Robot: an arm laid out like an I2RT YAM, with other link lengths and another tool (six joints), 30 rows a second.
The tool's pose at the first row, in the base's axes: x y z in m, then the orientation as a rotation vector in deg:
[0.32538 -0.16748 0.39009 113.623 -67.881 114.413]
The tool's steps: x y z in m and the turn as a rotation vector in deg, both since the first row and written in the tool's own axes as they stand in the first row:
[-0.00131 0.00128 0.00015 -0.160 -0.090 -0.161]
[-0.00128 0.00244 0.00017 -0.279 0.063 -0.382]
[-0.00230 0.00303 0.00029 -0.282 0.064 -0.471]
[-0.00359 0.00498 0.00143 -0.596 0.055 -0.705]
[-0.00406 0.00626 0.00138 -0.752 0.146 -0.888]
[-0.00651 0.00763 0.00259 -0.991 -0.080 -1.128]
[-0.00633 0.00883 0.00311 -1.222 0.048 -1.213]
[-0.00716 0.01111 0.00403 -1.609 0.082 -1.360]
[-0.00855 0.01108 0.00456 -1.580 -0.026 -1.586]
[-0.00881 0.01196 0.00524 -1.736 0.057 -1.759]
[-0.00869 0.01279 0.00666 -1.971 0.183 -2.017]
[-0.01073 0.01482 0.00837 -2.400 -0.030 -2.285]
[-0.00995 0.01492 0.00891 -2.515 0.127 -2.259]
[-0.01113 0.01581 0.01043 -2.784 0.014 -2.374]
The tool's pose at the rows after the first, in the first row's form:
[0.32499 -0.16787 0.38834 113.692 -67.824 114.112]
[0.32435 -0.16870 0.38784 113.491 -67.612 114.007]
[0.32427 -0.16873 0.38666 113.506 -67.505 113.963]
[0.32431 -0.17015 0.38448 113.417 -67.459 113.538]
[0.32362 -0.17080 0.38350 113.268 -67.335 113.367]
[0.32421 -0.17135 0.38055 113.479 -67.268 112.850]
[0.32394 -0.17256 0.38010 113.232 -67.313 112.680]
[0.32354 -0.17429 0.37821 113.038 -67.417 112.257]
[0.32420 -0.17395 0.37692 113.225 -67.142 112.099]
[0.32430 -0.17483 0.37620 113.083 -67.031 111.929]
[0.32497 -0.17626 0.37573 112.867 -66.868 111.673]
[0.32554 -0.17773 0.37278 112.974 -66.905 110.969]
[0.32580 -0.17845 0.37334 112.725 -66.991 110.987]
[0.32672 -0.17940 0.37168 112.757 -67.074 110.585]

